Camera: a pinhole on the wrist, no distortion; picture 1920 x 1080 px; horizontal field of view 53.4 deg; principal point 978.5 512.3 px. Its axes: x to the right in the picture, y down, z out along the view. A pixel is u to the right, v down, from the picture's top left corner.
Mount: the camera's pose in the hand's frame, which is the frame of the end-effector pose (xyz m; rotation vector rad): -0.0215 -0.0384 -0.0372 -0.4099 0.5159 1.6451
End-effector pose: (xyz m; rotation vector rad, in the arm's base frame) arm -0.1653 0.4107 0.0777 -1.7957 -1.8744 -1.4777
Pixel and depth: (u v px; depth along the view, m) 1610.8 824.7 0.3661
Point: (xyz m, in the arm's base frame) 0.1743 0.4468 0.0486
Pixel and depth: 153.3 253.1 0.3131
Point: -0.0115 0.6456 -0.0229
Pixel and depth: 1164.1 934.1 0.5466
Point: 0.3130 0.5455 -0.0607
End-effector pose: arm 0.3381 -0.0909 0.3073 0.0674 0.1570 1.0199
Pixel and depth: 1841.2 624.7 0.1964
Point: 0.2108 -0.0490 0.4081
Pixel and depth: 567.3 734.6 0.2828
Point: 0.3029 -0.0860 0.5511
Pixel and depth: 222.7 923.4 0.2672
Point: 0.3362 -0.1269 0.5603
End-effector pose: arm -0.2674 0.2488 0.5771 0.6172 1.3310 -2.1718
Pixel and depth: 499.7 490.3 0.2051
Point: -0.2600 0.0917 0.6266
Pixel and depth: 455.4 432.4 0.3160
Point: -0.2656 -0.0244 0.6389
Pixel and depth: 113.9 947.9 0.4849
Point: -0.2331 -0.1975 0.8137
